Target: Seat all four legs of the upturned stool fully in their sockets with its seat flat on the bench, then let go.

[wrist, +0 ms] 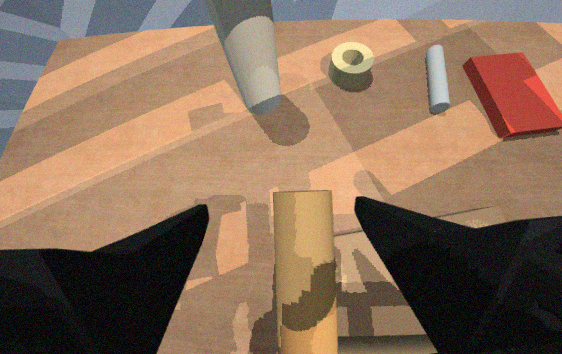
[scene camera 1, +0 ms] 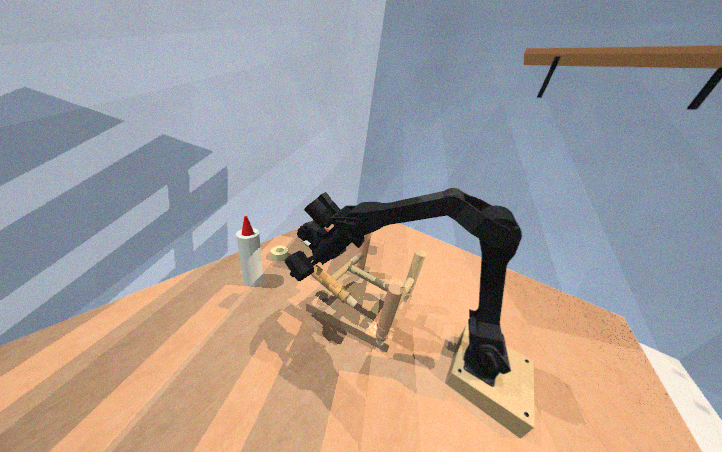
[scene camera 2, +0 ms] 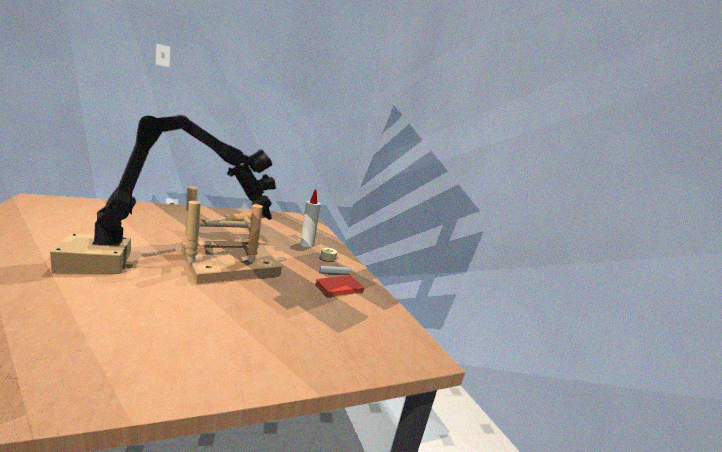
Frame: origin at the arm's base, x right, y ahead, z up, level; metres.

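Seen in the pictures: gripper, fingertip midpoint: [wrist: 282,207] [scene camera 2: 267,214]; arm's base, link origin: [scene camera 1: 479,366] [scene camera 2: 107,241].
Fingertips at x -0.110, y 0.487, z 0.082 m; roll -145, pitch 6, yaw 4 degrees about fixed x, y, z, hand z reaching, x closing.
Offsets run from my fingertips to a thing's top centre. "spot": to the spot under its first point.
The stool's seat board [scene camera 1: 349,327] [scene camera 2: 234,274] lies on the bench. One leg @[dx +0.014, dy -0.084, dz +0.027 m] [scene camera 1: 333,285] [scene camera 2: 237,217] [wrist: 305,250] leans steeply, its narrow pale end out of a socket, above the board. Three legs stand more upright: the front leg @[spot: dx +0.006, dy -0.269, dz +0.037 m] [scene camera 1: 390,309], the right leg @[spot: dx +0.187, dy -0.265, dz +0.048 m] [scene camera 1: 418,266] and one that shows in scene camera 2 [scene camera 2: 255,234]. Stretchers @[spot: dx +0.098, dy -0.156, dz -0.003 m] [scene camera 1: 367,277] [scene camera 2: 226,224] join legs. In scene camera 2, pale narrow leg ends show beside round sockets; their seating is unclear. My gripper [scene camera 1: 299,265] [scene camera 2: 266,208] [wrist: 282,207] is open, its fingers on either side of the leaning leg's upper end.
A white glue bottle @[dx -0.044, dy +0.189, dz +0.104 m] [scene camera 1: 252,263] [scene camera 2: 310,223] [wrist: 257,65] with a red tip stands beyond the gripper. A pale ring @[dx +0.095, dy +0.235, dz -0.105 m] [scene camera 1: 279,252] [scene camera 2: 328,254] [wrist: 342,74], a pale rod @[dx +0.227, dy +0.212, dz -0.114 m] [scene camera 2: 334,270] [wrist: 438,77] and a red block @[dx +0.339, dy +0.187, dz -0.120 m] [scene camera 2: 339,286] [wrist: 515,95] lie near the far edge.
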